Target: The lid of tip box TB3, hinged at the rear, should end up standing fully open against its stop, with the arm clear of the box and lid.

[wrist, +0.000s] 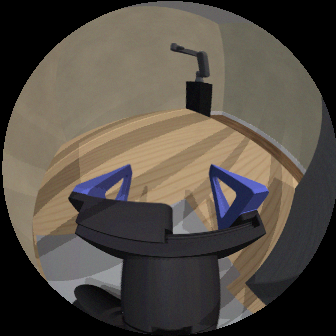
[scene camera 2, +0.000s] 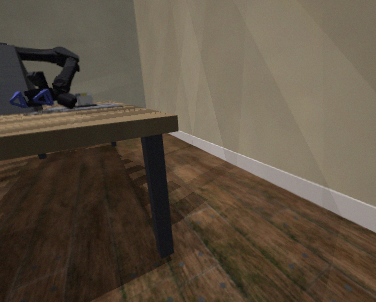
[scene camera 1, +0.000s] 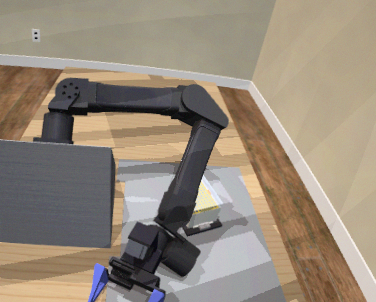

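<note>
The tip box stands on a dark base. In scene camera 1 it is right of centre, partly hidden behind my forearm and wrist. Yellow tips show at its top, beside a pale, whitish strip at the right. I cannot tell the lid's angle, and no label is readable. The box does not show in the wrist view. My gripper is open and empty, its blue fingers wide apart. It is in front and to the left of the box in scene camera 1, apart from it.
A large dark grey block stands at the left, near the arm's base. A grey mat lies under the box on the wooden table. Another arm on a black pedestal is far off in the wrist view.
</note>
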